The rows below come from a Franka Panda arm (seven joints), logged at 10 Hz.
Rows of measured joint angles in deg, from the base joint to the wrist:
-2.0 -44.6 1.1 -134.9 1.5 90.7 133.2
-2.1 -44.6 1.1 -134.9 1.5 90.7 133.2
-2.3 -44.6 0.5 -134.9 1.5 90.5 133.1
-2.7 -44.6 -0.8 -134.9 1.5 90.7 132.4
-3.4 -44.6 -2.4 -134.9 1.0 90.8 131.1
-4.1 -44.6 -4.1 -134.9 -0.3 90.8 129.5
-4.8 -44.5 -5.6 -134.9 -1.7 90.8 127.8
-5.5 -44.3 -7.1 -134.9 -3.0 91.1 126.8
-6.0 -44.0 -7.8 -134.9 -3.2 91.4 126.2
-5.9 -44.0 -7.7 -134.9 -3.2 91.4 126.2
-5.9 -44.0 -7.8 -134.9 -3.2 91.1 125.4
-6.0 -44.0 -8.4 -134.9 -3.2 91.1 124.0
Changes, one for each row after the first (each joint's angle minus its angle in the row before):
-0.1 0.0 0.0 0.0 0.0 0.0 0.0
-0.2 0.0 -0.6 0.0 0.0 -0.2 -0.1
-0.4 0.0 -1.3 0.0 0.0 0.2 -0.7
-0.7 0.0 -1.6 0.0 -0.5 0.1 -1.3
-0.7 0.0 -1.7 0.0 -1.3 0.0 -1.6
-0.7 0.1 -1.5 0.0 -1.4 0.0 -1.7
-0.7 0.2 -1.5 0.0 -1.3 0.3 -1.0
-0.5 0.3 -0.7 0.0 -0.2 0.3 -0.6
0.1 0.0 0.1 0.0 0.0 0.0 0.0
0.0 0.0 -0.1 0.0 0.0 -0.3 -0.8
-0.1 0.0 -0.6 0.0 0.0 0.0 -1.4

